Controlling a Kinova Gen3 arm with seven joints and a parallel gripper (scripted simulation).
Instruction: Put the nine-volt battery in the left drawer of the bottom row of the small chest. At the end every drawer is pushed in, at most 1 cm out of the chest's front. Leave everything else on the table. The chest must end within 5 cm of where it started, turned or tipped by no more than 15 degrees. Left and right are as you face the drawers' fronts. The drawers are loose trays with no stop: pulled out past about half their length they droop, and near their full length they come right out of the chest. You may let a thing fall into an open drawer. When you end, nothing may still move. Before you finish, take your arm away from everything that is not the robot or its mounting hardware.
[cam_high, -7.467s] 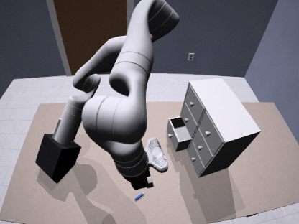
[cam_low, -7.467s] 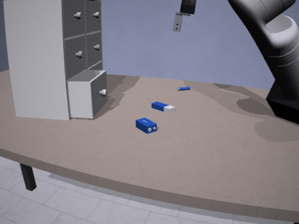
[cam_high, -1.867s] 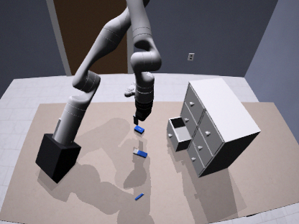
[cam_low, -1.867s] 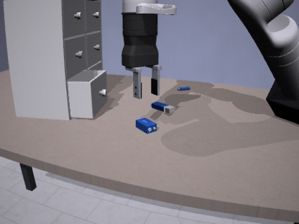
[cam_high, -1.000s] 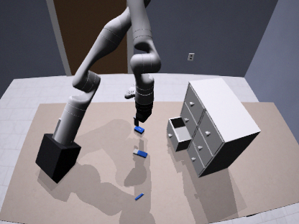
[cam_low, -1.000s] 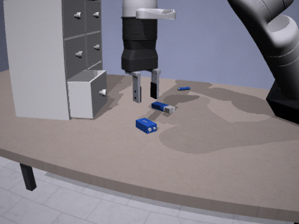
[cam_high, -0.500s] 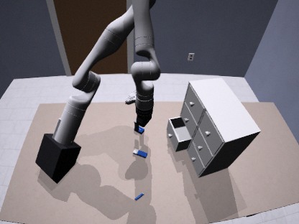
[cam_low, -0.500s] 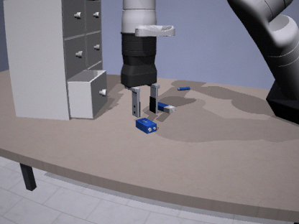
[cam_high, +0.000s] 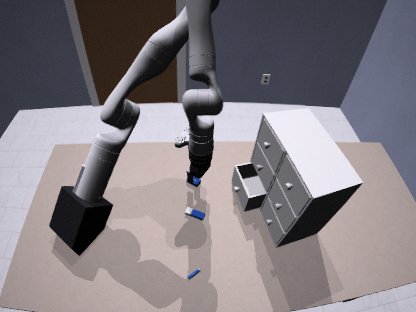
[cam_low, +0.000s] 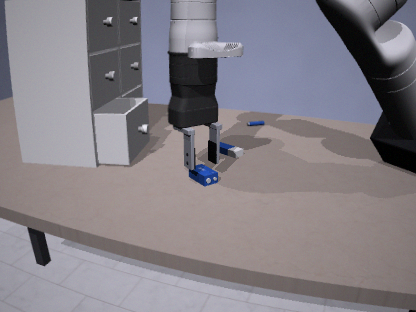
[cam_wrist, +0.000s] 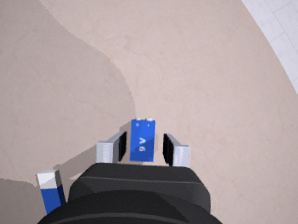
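Right now the nine-volt battery is 40 mm below my hand and 10 mm behind it. Also, from my hand: blue stick: 340 mm to the right, 90 mm ahead, 40 mm below; blue-and-white block: 130 mm to the right, 40 mm below, 30 mm ahead.
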